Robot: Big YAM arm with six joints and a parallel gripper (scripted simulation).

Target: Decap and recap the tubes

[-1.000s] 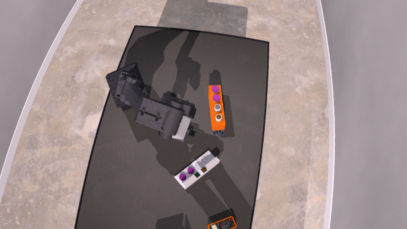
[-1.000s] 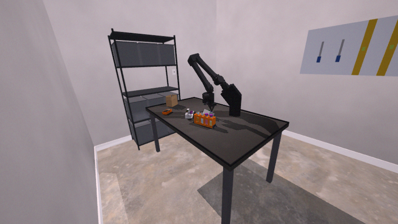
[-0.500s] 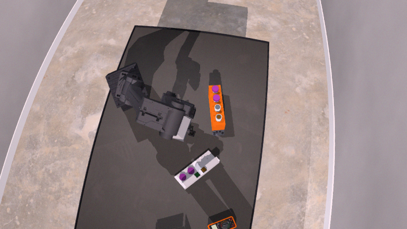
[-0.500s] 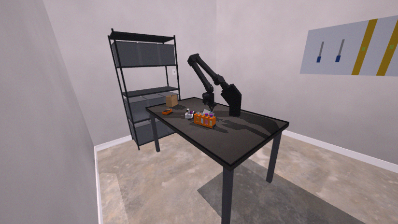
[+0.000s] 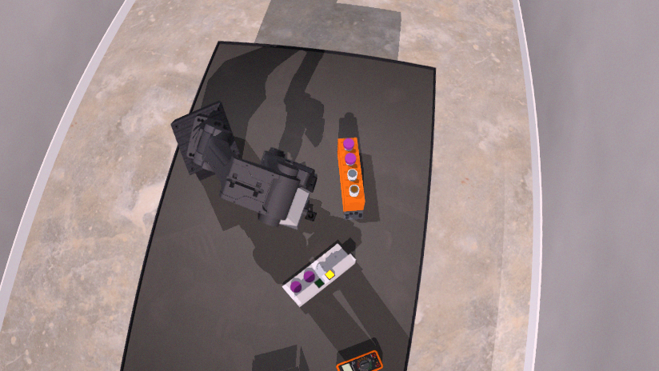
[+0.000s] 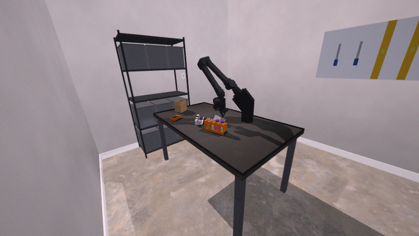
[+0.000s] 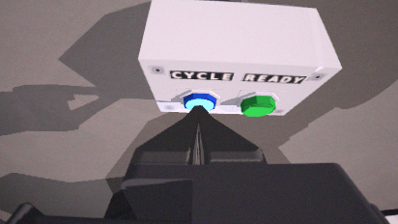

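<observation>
Right now the blue key is 10 mm ahead of my hand and 10 mm below it. Round my hand: green key: 10 mm behind, 50 mm to the right, 10 mm below; then cap: 60 mm ahead, 280 mm to the right, 60 mm below; then key housing: 20 mm ahead, 30 mm to the right, 20 mm below.
</observation>
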